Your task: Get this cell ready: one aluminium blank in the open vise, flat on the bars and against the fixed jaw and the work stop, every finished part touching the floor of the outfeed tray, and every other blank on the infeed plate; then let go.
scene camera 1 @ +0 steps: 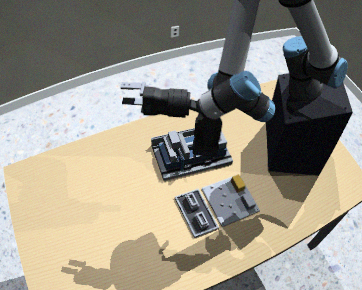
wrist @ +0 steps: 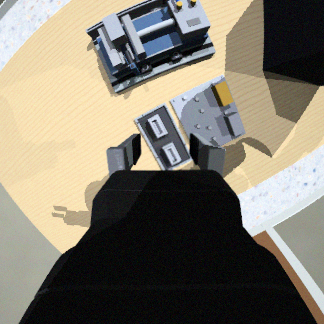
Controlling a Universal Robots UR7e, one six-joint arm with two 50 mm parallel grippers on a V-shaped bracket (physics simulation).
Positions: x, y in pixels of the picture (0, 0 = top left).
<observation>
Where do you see an infeed plate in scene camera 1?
At 224, 214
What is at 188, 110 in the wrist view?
An infeed plate.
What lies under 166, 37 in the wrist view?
A vise.
</observation>
